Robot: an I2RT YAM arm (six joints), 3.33 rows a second.
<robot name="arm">
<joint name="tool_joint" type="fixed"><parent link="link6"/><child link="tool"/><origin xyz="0 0 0" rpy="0 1.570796 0"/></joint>
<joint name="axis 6" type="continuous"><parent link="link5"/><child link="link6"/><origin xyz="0.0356 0 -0.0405"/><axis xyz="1 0 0"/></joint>
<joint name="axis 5" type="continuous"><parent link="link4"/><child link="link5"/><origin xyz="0.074 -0.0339 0.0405"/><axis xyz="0 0 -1"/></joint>
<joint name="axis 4" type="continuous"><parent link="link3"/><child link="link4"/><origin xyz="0.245 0.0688 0.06"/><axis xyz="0 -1 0"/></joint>
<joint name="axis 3" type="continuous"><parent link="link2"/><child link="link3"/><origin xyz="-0.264 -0.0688 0"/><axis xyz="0 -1 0"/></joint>
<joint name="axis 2" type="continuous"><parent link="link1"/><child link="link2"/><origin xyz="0.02 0.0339 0.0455"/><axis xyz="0 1 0"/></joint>
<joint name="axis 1" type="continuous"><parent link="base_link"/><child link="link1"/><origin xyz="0 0 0.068"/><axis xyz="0 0 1"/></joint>
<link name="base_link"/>
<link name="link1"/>
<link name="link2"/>
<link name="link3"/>
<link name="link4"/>
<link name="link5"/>
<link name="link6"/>
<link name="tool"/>
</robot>
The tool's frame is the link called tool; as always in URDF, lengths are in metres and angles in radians. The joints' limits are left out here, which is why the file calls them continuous.
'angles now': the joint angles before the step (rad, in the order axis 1, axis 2, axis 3, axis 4, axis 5, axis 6). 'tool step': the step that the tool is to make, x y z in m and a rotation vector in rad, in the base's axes. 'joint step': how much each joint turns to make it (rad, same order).
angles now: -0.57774 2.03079 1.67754 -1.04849 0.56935 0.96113
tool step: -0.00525 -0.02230 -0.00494 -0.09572 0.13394 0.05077
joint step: -0.04273 0.02977 0.01072 0.05148 0.13504 -0.14954
